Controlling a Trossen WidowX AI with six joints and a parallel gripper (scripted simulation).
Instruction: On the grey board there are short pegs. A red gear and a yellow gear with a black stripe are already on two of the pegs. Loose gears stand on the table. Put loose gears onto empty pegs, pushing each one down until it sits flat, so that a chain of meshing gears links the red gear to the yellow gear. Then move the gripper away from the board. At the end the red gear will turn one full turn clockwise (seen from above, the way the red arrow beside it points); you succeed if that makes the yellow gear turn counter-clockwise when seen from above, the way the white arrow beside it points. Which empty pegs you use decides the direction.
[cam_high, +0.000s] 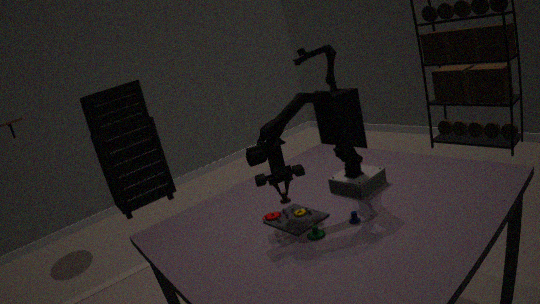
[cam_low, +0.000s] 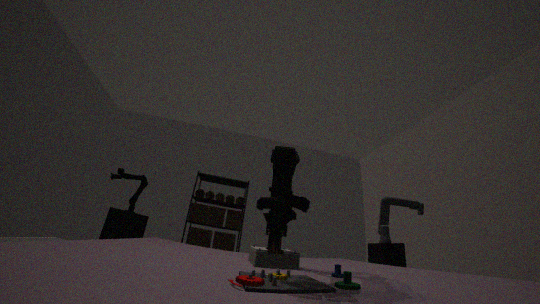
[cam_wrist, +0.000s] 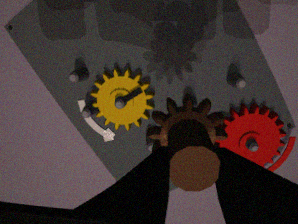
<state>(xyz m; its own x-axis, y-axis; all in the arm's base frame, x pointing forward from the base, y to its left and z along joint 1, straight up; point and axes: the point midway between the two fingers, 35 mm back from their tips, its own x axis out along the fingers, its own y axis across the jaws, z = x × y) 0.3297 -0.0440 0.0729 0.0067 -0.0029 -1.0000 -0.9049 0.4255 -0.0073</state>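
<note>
My gripper tip is 90 mm above the red gear, 60 mm to the left of it and 40 mm short of it. Also, from my gripper tip: green gear: 200 mm to the left, 90 mm below, 20 mm ahead; blue gear: 240 mm to the left, 130 mm behind, 90 mm below; yellow gear: 90 mm below, 40 mm behind, 20 mm to the left.
</note>
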